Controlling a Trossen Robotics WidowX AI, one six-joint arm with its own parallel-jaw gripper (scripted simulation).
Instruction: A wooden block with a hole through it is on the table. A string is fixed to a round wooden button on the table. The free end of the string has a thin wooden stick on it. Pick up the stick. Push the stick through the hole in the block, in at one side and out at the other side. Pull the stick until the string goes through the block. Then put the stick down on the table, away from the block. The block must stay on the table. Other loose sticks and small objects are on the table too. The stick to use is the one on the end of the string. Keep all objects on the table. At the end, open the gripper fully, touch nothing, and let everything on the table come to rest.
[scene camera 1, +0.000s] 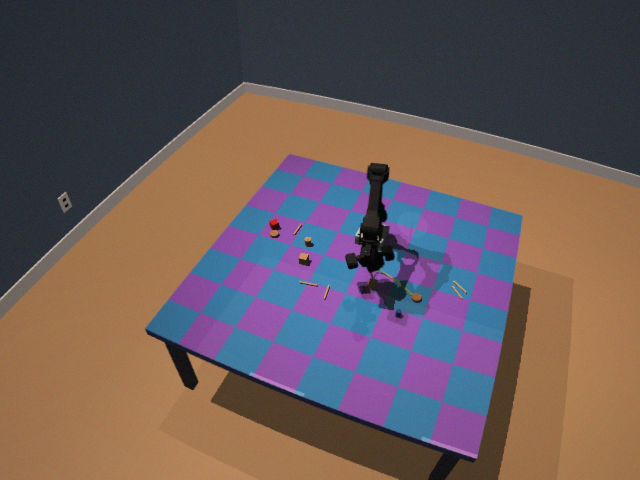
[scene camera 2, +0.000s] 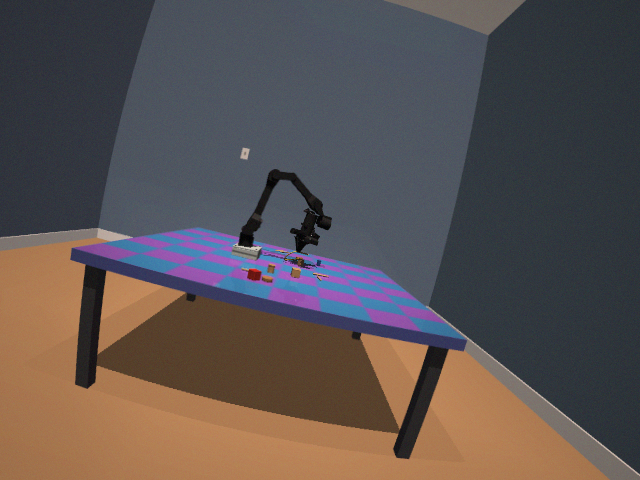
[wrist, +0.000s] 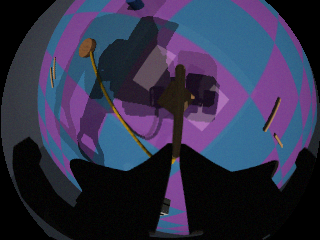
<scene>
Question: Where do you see my gripper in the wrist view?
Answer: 175, 148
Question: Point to a thin wooden stick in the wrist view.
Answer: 178, 105
</scene>
